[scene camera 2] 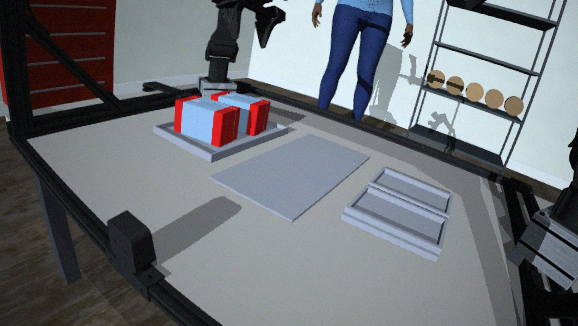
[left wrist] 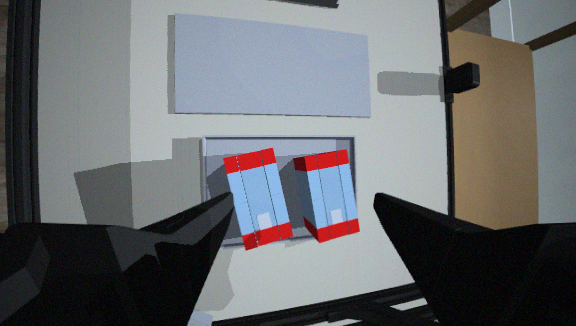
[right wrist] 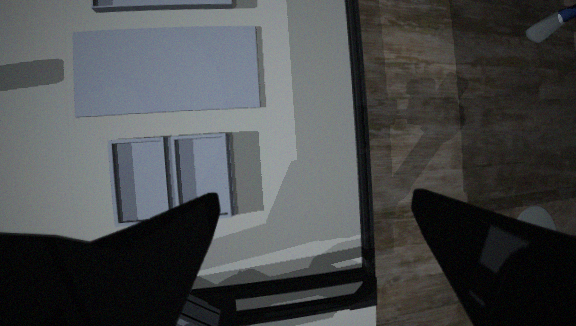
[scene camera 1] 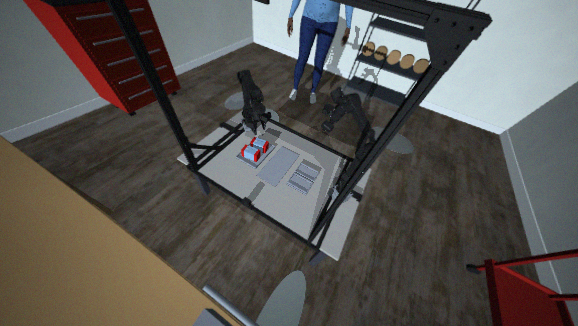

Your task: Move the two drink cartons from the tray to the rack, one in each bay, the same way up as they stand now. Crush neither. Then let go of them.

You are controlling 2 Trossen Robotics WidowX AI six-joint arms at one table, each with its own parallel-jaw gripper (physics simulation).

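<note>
Two light-blue cartons with red end bands stand side by side on the grey tray. The near carton and the far carton are apart and slightly turned against the tray's sides. The grey two-bay rack holds nothing. My left gripper is open and empty, above the tray's arm side; in its wrist view the cartons show between the fingertips. My right gripper is open and empty, high beyond the table's back edge.
A flat grey panel lies between tray and rack. A black block sits on the front edge. Black frame posts rise around the table. A person stands behind it.
</note>
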